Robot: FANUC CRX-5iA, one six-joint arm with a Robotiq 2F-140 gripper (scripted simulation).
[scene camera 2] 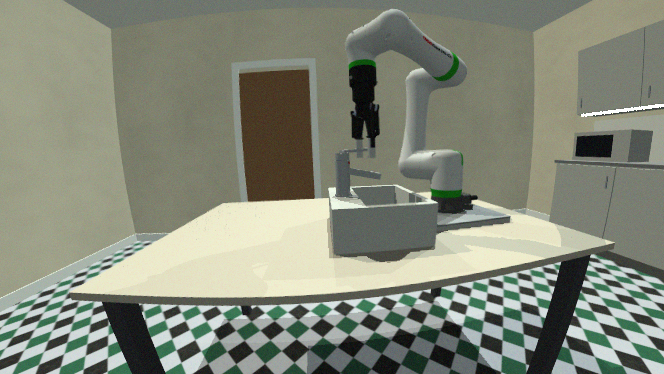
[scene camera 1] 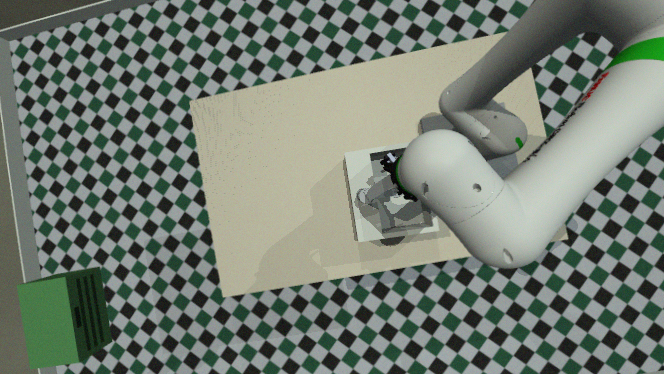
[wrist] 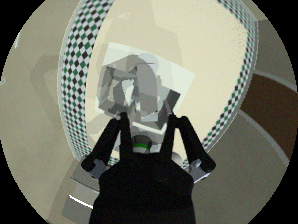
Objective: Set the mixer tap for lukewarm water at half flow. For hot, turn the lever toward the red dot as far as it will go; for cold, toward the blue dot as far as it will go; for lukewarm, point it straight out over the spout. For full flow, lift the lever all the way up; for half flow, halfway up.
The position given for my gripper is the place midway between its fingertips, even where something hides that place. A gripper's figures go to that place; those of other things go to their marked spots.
Labels:
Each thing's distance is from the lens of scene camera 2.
my gripper (scene camera 2: pixel 365 157): 0.73 m
white sink (scene camera 2: pixel 386 218): 0.56 m
grey mixer tap (scene camera 2: pixel 343 171): 0.66 m
The marked spots on the grey mixer tap and the white sink are 0.21 m apart.

